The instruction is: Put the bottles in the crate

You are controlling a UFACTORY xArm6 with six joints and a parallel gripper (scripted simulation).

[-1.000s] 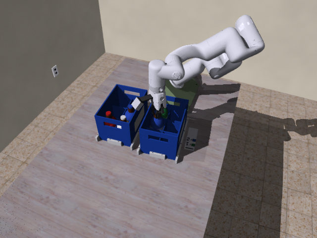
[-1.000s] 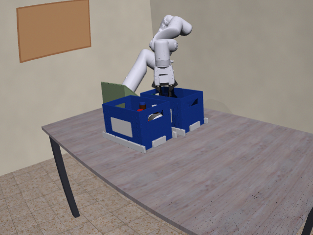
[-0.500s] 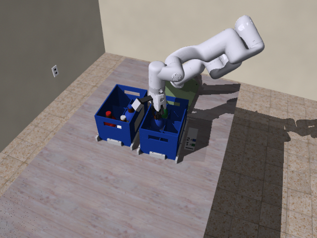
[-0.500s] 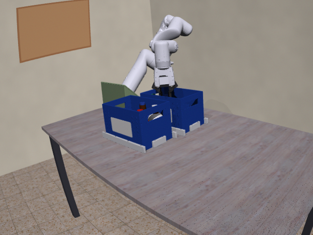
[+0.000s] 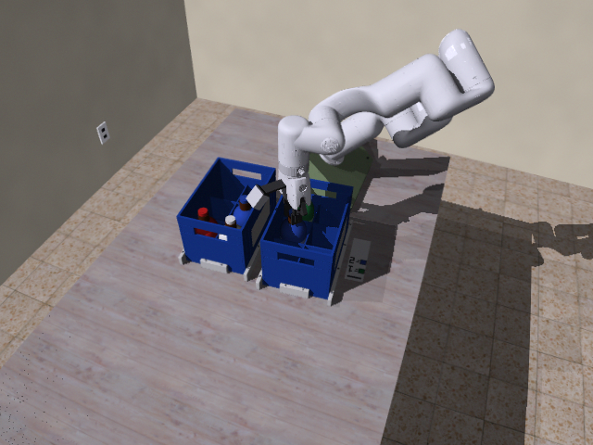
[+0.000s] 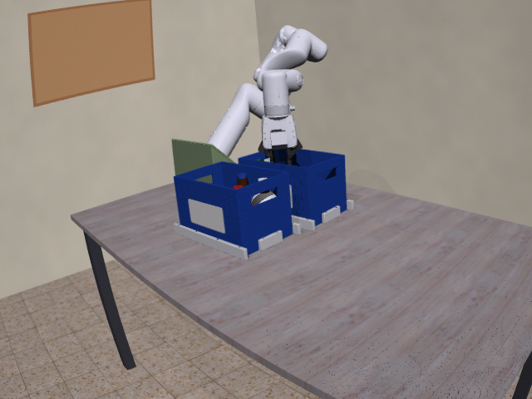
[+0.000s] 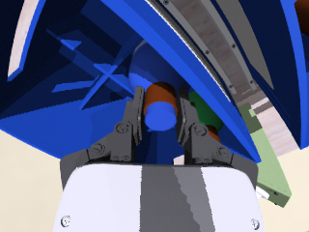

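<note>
Now: the blue-labelled bottle 14 cm to the right of my hand, 7 cm below it and 2 cm ahead of it. The rest, counted from my hand: white-labelled bottle: 13 cm to the right, 10 cm ahead, 7 cm below; then green-labelled bottle: 9 cm behind, 7 cm below, 2 cm to the right; then pick list: 18 cm to the left, 16 cm below, 7 cm behind.
</note>
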